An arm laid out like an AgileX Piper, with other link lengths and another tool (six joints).
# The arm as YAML. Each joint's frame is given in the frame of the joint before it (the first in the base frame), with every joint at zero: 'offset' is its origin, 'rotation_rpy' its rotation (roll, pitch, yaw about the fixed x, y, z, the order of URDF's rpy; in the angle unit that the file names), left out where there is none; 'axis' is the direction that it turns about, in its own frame. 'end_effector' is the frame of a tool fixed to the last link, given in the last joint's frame.
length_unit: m
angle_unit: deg
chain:
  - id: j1
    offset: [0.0, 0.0, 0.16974]
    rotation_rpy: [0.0, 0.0, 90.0]
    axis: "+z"
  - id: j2
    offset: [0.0, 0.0, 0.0]
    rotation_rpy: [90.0, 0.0, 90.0]
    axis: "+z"
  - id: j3
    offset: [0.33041, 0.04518, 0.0]
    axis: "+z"
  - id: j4
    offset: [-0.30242, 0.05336, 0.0]
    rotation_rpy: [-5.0, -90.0, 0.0]
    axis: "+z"
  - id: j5
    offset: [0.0, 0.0, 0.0]
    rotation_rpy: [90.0, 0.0, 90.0]
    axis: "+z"
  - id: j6
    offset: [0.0, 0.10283, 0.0]
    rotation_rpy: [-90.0, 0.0, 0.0]
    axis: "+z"
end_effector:
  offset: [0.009, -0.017, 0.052]
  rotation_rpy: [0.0, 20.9, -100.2]
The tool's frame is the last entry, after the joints.
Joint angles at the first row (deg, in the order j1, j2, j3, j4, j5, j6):
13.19, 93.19, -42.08, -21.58, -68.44, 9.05
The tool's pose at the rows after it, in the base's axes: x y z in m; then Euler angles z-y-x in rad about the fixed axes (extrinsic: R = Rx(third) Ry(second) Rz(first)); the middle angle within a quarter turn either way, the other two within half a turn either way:
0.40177 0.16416 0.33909 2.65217 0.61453 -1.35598
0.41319 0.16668 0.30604 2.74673 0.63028 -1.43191
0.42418 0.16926 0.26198 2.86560 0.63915 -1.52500
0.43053 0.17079 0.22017 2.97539 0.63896 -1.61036
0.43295 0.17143 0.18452 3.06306 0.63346 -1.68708
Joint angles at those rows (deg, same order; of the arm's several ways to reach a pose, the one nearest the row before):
13.19, 94.67, -42.09, -21.49, -66.91, 9.05
13.19, 98.86, -42.08, -21.49, -66.43, 9.05
13.19, 104.52, -42.08, -21.48, -66.43, 9.05
13.19, 109.83, -42.08, -21.49, -66.58, 9.05
13.19, 114.26, -42.09, -21.49, -66.58, 8.57

